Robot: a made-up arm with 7 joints.
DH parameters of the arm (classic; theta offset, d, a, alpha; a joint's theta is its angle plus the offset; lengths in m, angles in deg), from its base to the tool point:
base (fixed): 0 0 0 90
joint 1: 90 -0.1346 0 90
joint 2: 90 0 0 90
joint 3: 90 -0.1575 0 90
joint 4: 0 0 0 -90
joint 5: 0 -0.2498 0 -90
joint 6: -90 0 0 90
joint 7: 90 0 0 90
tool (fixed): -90 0 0 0
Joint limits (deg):
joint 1: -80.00..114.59
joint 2: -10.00..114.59
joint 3: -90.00..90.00
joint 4: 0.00..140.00
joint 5: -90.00..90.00
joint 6: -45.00..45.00
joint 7: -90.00..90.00
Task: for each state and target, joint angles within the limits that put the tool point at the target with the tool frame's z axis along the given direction. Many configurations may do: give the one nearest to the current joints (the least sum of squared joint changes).
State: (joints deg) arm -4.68 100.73 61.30 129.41 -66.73 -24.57 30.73
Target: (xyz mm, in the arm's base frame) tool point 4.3 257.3 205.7 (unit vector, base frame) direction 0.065 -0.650 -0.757
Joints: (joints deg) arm 9.49 74.15 80.50 112.27 -90.00 7.54 46.87
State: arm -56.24 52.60 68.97 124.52 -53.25 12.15 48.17
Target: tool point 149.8 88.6 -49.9 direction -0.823 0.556 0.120
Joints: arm -72.79 95.50 55.16 139.87 -64.94 17.75 14.26
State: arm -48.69 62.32 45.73 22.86 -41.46 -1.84 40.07
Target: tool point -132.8 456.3 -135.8 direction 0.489 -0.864 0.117
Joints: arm -80.00 39.50 53.59 48.28 -59.34 25.98 19.79
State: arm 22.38 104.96 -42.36 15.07 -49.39 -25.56 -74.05
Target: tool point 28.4 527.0 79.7 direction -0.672 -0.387 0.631
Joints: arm 8.83 111.62 -61.89 20.02 -65.84 -31.71 -60.02
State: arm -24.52 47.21 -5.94 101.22 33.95 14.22 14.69
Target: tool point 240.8 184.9 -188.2 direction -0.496 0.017 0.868
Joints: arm 2.56 39.60 -20.75 83.63 24.31 45.00 5.73
